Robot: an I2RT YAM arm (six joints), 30 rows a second.
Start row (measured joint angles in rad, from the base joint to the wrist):
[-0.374, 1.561, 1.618, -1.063, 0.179, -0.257]
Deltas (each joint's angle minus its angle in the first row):
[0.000, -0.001, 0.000, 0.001, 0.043, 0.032]
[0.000, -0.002, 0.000, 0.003, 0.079, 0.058]
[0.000, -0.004, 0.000, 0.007, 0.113, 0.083]
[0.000, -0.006, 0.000, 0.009, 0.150, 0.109]
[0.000, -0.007, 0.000, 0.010, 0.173, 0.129]
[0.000, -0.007, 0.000, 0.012, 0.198, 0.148]
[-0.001, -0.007, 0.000, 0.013, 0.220, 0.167]
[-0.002, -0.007, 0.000, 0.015, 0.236, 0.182]
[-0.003, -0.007, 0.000, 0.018, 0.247, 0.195]
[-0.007, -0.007, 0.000, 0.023, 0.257, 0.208]
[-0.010, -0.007, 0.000, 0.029, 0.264, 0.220]
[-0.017, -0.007, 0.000, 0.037, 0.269, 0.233]
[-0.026, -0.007, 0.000, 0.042, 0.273, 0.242]
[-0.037, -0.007, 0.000, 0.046, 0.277, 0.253]
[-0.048, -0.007, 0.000, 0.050, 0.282, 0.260]
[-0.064, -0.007, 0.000, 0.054, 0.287, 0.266]
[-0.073, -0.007, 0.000, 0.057, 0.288, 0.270]
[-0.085, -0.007, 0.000, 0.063, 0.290, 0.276]
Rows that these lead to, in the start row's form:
[-0.374, 1.560, 1.618, -1.062, 0.222, -0.225]
[-0.374, 1.559, 1.618, -1.060, 0.258, -0.199]
[-0.374, 1.557, 1.618, -1.056, 0.292, -0.174]
[-0.374, 1.555, 1.618, -1.054, 0.329, -0.148]
[-0.374, 1.554, 1.618, -1.053, 0.352, -0.128]
[-0.374, 1.554, 1.618, -1.051, 0.377, -0.109]
[-0.375, 1.554, 1.618, -1.050, 0.399, -0.090]
[-0.376, 1.554, 1.618, -1.048, 0.415, -0.075]
[-0.377, 1.554, 1.618, -1.045, 0.426, -0.062]
[-0.381, 1.554, 1.618, -1.040, 0.436, -0.049]
[-0.384, 1.554, 1.618, -1.034, 0.443, -0.037]
[-0.391, 1.554, 1.618, -1.026, 0.448, -0.024]
[-0.400, 1.554, 1.618, -1.021, 0.452, -0.015]
[-0.411, 1.554, 1.618, -1.017, 0.456, -0.004]
[-0.422, 1.554, 1.618, -1.013, 0.461, 0.003]
[-0.438, 1.554, 1.618, -1.009, 0.466, 0.009]
[-0.447, 1.554, 1.618, -1.006, 0.467, 0.013]
[-0.459, 1.554, 1.618, -1.000, 0.469, 0.019]

